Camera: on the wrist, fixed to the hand. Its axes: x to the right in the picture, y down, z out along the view.
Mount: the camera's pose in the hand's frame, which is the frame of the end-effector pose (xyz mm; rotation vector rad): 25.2 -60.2 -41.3 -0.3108 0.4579 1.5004
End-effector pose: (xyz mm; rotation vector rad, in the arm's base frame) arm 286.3 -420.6 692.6 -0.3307 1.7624 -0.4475
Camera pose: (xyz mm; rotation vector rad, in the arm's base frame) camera 239.3 -480.2 707.2 0.9429 1.9903 0.8898
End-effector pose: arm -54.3 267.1 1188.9 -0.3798 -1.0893 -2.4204
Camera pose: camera -109.2 263.5 1134.7 -0.4561 -0.0290 -1.1585
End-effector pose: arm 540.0 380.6 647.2 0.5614 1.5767 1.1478
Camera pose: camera 505.4 359.5 581.5 -1.3198 -1.0404 -2.5158
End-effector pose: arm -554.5 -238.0 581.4 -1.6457 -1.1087 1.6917
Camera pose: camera -527.3 -177.6 621.1 2.3715 -0.2485 -1.1824
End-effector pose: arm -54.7 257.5 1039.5 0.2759 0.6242 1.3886
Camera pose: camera -26.7 263.7 967.8 0.1475 0.5287 3.0197
